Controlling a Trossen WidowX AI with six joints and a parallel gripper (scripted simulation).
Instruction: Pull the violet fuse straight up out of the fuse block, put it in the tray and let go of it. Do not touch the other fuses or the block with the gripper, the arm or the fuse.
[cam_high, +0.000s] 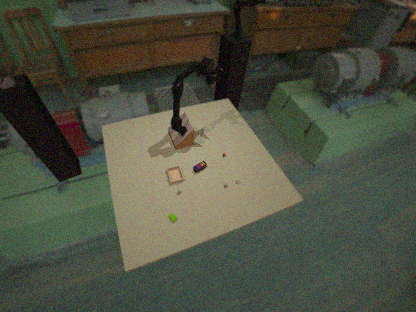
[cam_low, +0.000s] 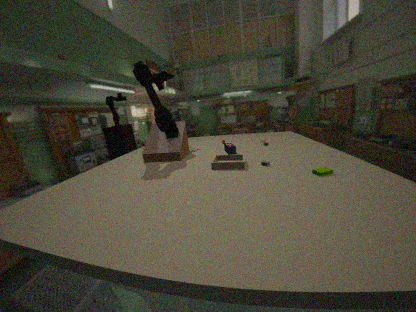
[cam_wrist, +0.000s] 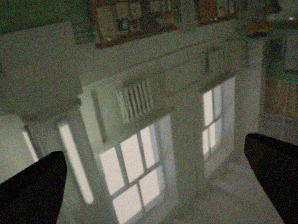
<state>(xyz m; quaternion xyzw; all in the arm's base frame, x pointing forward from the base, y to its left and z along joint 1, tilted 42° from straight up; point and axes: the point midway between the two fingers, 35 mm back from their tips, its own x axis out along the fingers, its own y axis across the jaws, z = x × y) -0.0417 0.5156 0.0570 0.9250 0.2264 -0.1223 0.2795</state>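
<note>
Now: the violet fuse 36 cm ahead of my gripper tip, 39 cm to the right of it and 49 cm below it. Round my gripper tip: red fuse: 36 cm ahead, 37 cm to the right, 49 cm below; then yellow fuse: 35 cm ahead, 34 cm to the right, 49 cm below; then white fuse: 36 cm ahead, 36 cm to the right, 49 cm below.
</note>
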